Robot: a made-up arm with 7 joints.
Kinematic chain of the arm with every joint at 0, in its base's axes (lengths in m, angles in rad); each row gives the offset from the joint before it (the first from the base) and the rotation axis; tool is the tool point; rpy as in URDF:
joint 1: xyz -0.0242 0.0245 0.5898 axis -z
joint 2: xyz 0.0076 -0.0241 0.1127 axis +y
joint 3: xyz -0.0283 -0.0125 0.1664 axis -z
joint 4: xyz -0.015 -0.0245 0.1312 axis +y
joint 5: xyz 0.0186 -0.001 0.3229 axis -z
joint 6: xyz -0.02 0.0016 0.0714 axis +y
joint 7: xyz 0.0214 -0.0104 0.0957 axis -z
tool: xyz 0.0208 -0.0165 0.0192 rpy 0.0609 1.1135 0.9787
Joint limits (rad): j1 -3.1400..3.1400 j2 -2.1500..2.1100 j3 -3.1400..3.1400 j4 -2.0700..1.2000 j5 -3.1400..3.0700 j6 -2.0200..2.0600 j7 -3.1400..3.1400
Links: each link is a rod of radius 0.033 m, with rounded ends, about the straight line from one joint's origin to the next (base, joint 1, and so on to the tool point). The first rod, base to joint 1, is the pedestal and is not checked.
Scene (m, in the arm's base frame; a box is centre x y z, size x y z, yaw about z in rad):
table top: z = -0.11
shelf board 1: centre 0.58 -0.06 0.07 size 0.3 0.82 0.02 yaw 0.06
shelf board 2: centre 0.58 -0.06 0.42 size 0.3 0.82 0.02 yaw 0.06
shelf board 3: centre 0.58 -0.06 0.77 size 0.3 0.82 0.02 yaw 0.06
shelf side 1: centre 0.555 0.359 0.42 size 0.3 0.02 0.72 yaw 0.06
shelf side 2: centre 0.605 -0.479 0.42 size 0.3 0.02 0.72 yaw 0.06
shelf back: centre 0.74 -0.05 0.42 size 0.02 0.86 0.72 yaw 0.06
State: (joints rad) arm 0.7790 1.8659 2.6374 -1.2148 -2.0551 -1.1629 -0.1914
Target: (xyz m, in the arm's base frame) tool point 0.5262 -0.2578 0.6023
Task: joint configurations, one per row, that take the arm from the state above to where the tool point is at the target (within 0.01 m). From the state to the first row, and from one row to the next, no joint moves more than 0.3 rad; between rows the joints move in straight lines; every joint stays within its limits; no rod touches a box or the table.
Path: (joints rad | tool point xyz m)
1: 0.9160 1.7727 2.7517 -1.4657 -2.0188 -1.2103 -0.1919 | 0.3951 -0.1042 0.2518
2: 1.0531 1.6795 2.8659 -1.7166 -1.9825 -1.2577 -0.1924 | 0.2988 -0.1056 0.2568
3: 1.3216 1.3951 2.6728 -1.8369 -1.8932 -1.4994 -0.1803 | 0.3474 -0.2089 0.4284
4: 1.5901 1.1107 2.4797 -1.9571 -1.8038 -1.7412 -0.1682 | 0.3222 -0.2701 0.6023
5: 1.3548 1.2302 2.4303 -1.6877 -1.8826 -1.5894 -0.1720 | 0.4254 -0.2760 0.6022
6: 1.1195 1.3497 2.3809 -1.4183 -1.9614 -1.4377 -0.1759 | 0.5262 -0.2578 0.6023

